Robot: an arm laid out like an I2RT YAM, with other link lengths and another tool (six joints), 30 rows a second.
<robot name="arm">
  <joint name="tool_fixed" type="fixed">
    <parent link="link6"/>
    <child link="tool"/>
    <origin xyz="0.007 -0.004 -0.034" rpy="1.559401 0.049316 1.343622"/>
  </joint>
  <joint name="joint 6" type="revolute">
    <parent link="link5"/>
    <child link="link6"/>
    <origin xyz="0.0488 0 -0.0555" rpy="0 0 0"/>
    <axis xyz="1 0 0"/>
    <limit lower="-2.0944" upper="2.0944"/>
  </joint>
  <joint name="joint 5" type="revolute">
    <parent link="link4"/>
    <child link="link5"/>
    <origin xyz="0.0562 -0.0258 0.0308" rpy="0 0 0"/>
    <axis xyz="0 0 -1"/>
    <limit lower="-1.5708" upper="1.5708"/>
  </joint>
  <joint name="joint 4" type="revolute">
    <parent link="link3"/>
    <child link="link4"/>
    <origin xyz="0.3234 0.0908 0.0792" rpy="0 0 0"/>
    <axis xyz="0 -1 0"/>
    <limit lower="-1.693" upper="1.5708"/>
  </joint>
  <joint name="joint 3" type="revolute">
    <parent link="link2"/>
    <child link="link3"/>
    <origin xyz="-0.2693 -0.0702 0" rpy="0 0 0"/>
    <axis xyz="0 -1 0"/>
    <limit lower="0" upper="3.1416"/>
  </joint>
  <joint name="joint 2" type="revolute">
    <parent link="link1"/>
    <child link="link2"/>
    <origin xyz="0.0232 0.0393 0.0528" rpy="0 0 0"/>
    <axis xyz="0 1 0"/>
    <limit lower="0" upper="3.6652"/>
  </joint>
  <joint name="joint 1" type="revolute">
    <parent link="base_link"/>
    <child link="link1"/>
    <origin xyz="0 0 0.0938" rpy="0 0 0"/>
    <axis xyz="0 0 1"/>
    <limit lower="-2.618" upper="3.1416"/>
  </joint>
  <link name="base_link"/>
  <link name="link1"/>
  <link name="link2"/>
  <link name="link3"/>
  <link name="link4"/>
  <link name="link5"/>
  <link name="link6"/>
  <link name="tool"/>
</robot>
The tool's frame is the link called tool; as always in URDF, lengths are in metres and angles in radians.
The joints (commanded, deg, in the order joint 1, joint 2, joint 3, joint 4, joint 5, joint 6), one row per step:
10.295, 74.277, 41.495, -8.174, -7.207, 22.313
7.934, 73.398, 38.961, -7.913, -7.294, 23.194
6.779, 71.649, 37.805, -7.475, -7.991, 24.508
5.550, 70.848, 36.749, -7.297, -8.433, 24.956
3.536, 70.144, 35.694, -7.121, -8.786, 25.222
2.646, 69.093, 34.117, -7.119, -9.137, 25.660
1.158, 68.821, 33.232, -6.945, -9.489, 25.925
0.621, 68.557, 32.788, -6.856, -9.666, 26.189
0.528, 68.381, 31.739, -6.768, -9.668, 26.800
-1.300, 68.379, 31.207, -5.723, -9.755, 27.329
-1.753, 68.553, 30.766, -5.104, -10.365, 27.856
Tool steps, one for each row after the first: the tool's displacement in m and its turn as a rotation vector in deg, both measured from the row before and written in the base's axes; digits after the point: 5 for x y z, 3 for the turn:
-0.00595, -0.01311, -0.01110, 0.463, 1.599, -2.877
-0.00297, -0.00503, 0.00193, 1.533, -0.665, -1.504
-0.00256, -0.00594, -0.00248, 0.606, 0.207, -1.190
-0.00161, -0.00985, -0.00302, 0.413, 0.248, -1.924
-0.00579, -0.00416, -0.00481, 0.524, 0.621, -0.917
-0.00183, -0.00683, -0.00396, 0.414, 0.496, -1.404
-0.00121, -0.00230, -0.00139, 0.309, 0.140, -0.583
-0.00417, -0.00014, -0.00542, 0.433, 0.892, -0.502
0.00155, -0.00828, -0.00233, 0.437, -0.429, -2.121
-0.00039, -0.00128, -0.00269, 0.797, 0.067, -0.359

